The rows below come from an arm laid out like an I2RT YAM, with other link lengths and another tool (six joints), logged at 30 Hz.
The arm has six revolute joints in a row. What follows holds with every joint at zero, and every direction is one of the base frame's.
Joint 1 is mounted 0.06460 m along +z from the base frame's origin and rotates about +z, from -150.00 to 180.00 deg.
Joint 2 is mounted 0.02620 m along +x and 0.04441 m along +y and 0.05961 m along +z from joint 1 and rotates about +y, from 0.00 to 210.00 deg.
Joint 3 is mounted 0.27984 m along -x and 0.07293 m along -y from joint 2 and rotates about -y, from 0.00 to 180.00 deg.
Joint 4 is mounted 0.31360 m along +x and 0.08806 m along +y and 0.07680 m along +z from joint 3 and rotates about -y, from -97.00 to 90.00 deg.
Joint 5 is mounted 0.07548 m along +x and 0.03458 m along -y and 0.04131 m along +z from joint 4 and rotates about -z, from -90.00 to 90.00 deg.
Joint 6 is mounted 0.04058 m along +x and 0.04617 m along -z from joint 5 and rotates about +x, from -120.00 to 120.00 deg.
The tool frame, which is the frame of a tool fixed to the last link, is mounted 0.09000 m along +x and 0.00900 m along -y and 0.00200 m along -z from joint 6; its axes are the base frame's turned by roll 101.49, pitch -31.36 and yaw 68.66 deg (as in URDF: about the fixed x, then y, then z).
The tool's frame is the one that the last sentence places.
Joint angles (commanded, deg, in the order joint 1, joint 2, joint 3, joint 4, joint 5, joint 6), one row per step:
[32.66, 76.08, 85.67, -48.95, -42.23, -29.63]
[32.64, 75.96, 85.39, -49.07, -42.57, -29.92]
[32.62, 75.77, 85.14, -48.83, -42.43, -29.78]
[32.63, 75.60, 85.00, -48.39, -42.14, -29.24]
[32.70, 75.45, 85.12, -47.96, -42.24, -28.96]
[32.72, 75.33, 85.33, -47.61, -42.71, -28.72]
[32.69, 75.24, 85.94, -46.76, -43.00, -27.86]
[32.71, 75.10, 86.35, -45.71, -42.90, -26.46]
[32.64, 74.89, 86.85, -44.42, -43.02, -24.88]
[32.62, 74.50, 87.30, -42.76, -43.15, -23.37]
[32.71, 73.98, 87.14, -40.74, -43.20, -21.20]
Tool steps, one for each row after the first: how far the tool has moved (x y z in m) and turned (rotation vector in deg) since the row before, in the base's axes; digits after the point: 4 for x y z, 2 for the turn. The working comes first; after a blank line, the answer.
Tool pose at each row, in the base's axes (x y z in m, rotation vector in deg; the steps are taken from these numbers as rounded here):
[0.2724, 0.3008, 0.4092, 65.86, 144.56, 80.17]
[0.2712, 0.3006, 0.4079, 65.54, 144.97, 80.23]
[0.2712, 0.3001, 0.4077, 65.68, 144.73, 80.26]
[0.2718, 0.2999, 0.4084, 66.20, 144.21, 80.39]
[0.2713, 0.3003, 0.4113, 65.95, 143.83, 81.13]
[0.2703, 0.3008, 0.4149, 65.54, 143.69, 82.14]
[0.2706, 0.3014, 0.4223, 65.45, 142.75, 83.74]
[0.2714, 0.3018, 0.4287, 66.18, 141.61, 85.02]
[0.2721, 0.3019, 0.4370, 66.82, 140.26, 86.84]
[0.2721, 0.3020, 0.4472, 66.86, 138.57, 89.15]
[0.2717, 0.3025, 0.4544, 67.79, 137.13, 91.29]

[-0.0012, -0.0002, -0.0013, 0.00, 0.09, 0.37]
[0.0000, -0.0005, -0.0002, 0.04, -0.07, -0.19]
[0.0006, -0.0002, 0.0007, 0.16, -0.02, -0.47]
[-0.0005, 0.0004, 0.0029, 0.47, -0.31, 0.02]
[-0.0010, 0.0005, 0.0036, 0.63, -0.20, 0.28]
[0.0003, 0.0006, 0.0074, 1.09, -0.45, -0.18]
[0.0008, 0.0004, 0.0064, 1.00, -0.12, -0.65]
[0.0007, 0.0001, 0.0083, 1.37, -0.22, -0.61]
[0.0000, 0.0001, 0.0102, 1.64, -0.70, -0.48]
[-0.0004, 0.0005, 0.0072, 1.67, 0.01, -0.63]

